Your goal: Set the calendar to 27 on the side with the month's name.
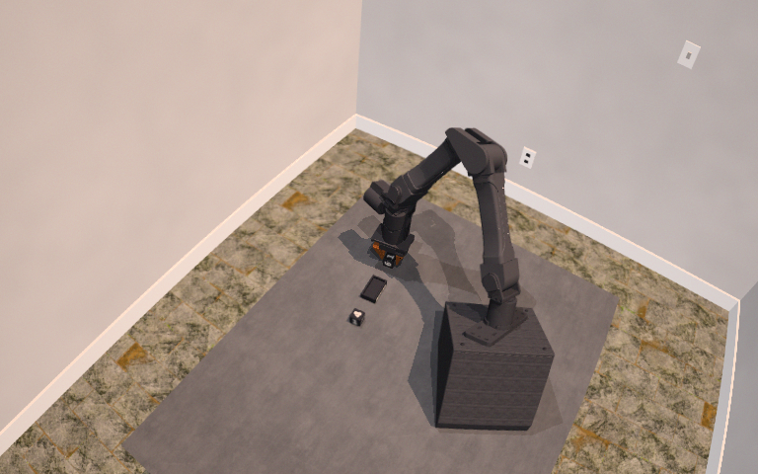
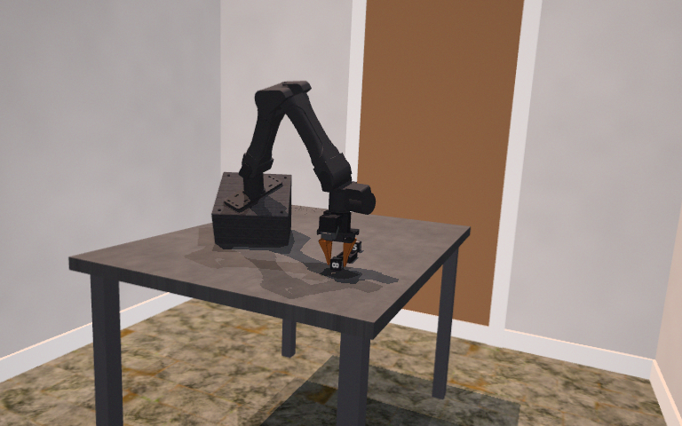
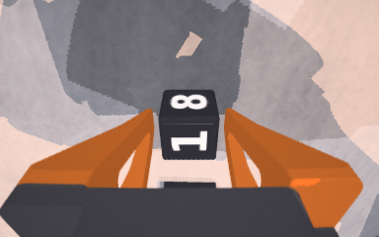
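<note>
The black digit cube is right at my hand. The rest, counted from my hand: black tray (30 mm behind, 100 mm to the left, 10 mm below); then black cube (60 mm behind, 210 mm to the left).
</note>
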